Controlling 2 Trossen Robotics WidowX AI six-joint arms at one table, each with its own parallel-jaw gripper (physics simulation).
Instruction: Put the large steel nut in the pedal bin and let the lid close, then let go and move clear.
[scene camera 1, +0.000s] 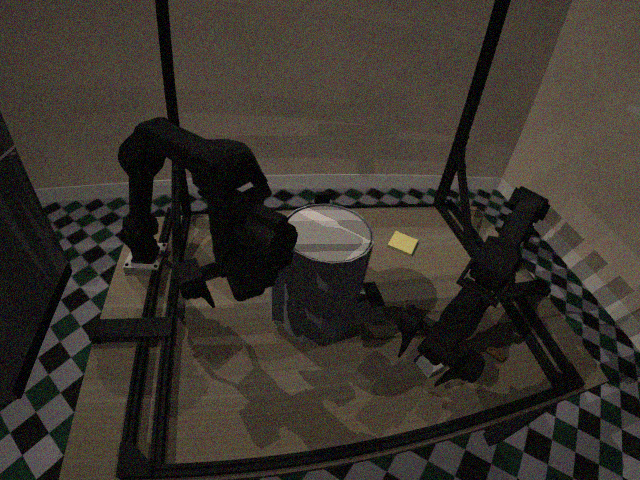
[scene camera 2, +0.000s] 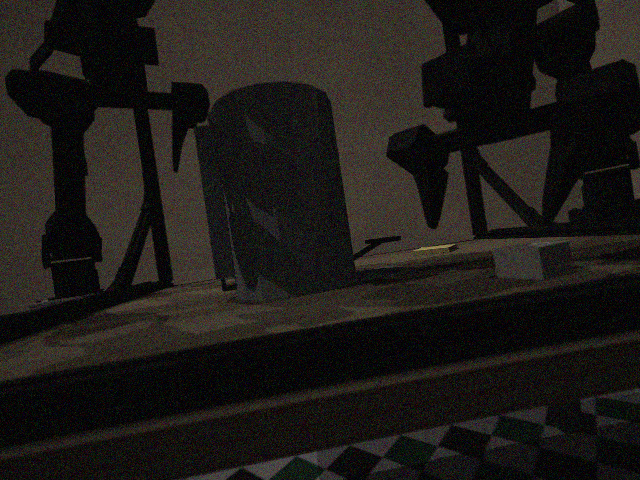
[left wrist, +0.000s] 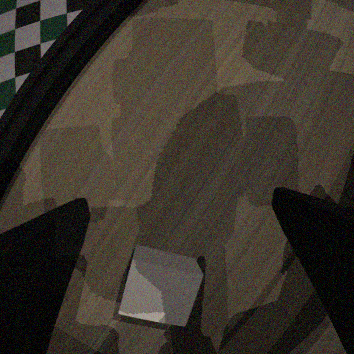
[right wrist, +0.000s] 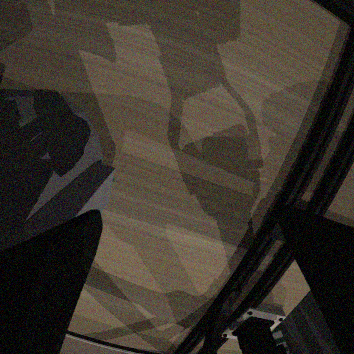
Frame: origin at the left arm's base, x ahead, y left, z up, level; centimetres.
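Seen in the pictures: left gripper, fingertip midpoint: (scene camera 1: 416, 370) (scene camera 2: 482, 225) (left wrist: 182, 202); right gripper, fingertip midpoint: (scene camera 2: 132, 173) (right wrist: 192, 217); left arm's base at its link origin: (scene camera 2: 610, 204); right arm's base at its link origin: (scene camera 1: 145, 254) (scene camera 2: 77, 295) (right wrist: 252, 327).
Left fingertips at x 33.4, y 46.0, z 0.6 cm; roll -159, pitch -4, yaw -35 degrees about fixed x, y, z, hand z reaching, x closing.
Observation:
Offsets run from my left fingertips to a thing's top centre. "pt": to the spot under its first point.
The large steel nut {dx -4.7, dy -4.3, dz -2.5 cm} (scene camera 1: 429, 365) (scene camera 2: 516, 261) (left wrist: 175, 287) shows as a pale grey block, no hole visible, lying on the table at the right front in scene camera 1. My left gripper (scene camera 1: 421, 367) (scene camera 2: 490, 224) (left wrist: 182, 202) is open above it, fingers pointing down; the nut lies low between the fingers in the left wrist view, untouched. The pedal bin {dx +21.8, dy -14.3, dz +20.0 cm} (scene camera 1: 325, 294) (scene camera 2: 289, 196) (right wrist: 30, 145) is a dark grey upright cylinder at mid-table, its lid {dx +21.8, dy -14.3, dz +19.8 cm} (scene camera 1: 325, 235) closed. My right gripper (right wrist: 192, 217) is open and empty, raised beside the bin's left side; its far finger is hidden in scene camera 1.
A yellow block {dx -0.1, dy -44.9, dz -4.2 cm} (scene camera 1: 403, 242) (scene camera 2: 436, 248) lies behind and right of the bin. A small orange thing {dx -22.3, dy -9.6, dz -4.5 cm} (scene camera 1: 497, 353) lies right of the left gripper. A dark pedal-like part {pt dx +9.9, dy -19.0, dz -0.2 cm} (scene camera 1: 371, 293) (scene camera 2: 382, 240) juts from the bin's right side. Black frame rails edge the table.

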